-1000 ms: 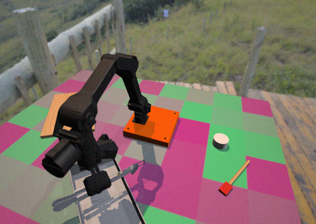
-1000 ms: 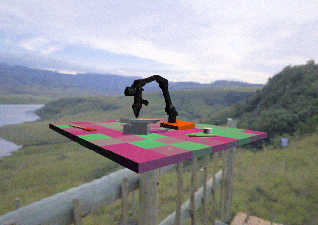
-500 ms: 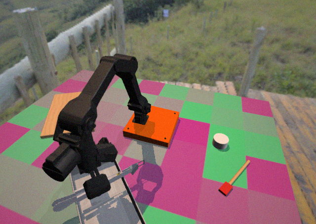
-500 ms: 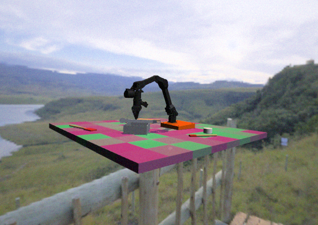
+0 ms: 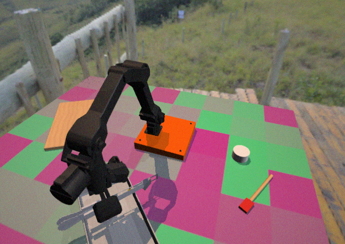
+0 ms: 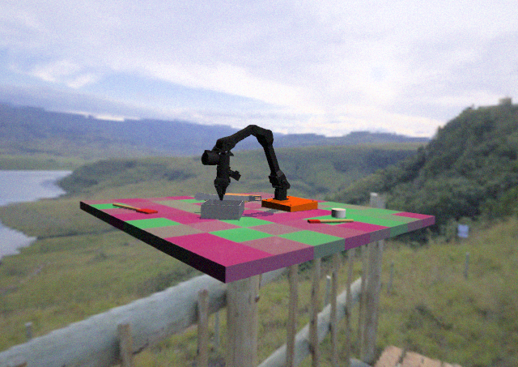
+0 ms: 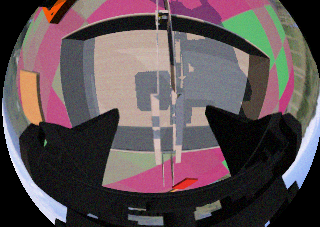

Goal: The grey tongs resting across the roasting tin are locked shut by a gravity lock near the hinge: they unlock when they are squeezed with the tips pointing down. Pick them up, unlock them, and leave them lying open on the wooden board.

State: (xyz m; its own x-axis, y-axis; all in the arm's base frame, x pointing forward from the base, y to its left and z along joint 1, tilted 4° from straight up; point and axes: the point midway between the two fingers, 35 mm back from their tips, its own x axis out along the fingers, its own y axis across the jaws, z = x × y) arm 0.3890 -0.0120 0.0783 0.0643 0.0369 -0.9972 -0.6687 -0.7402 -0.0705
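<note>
Right now the roasting tin is 30 mm to the left of my gripper tip and 30 mm below it. Also, from my gripper tip: wooden board: 390 mm behind, 380 mm to the right, 50 mm below; then red-tipped tool: 310 mm ahead, 230 mm to the right, 50 mm below; then white cylinder: 390 mm to the left, 380 mm behind, 40 mm below.
</note>
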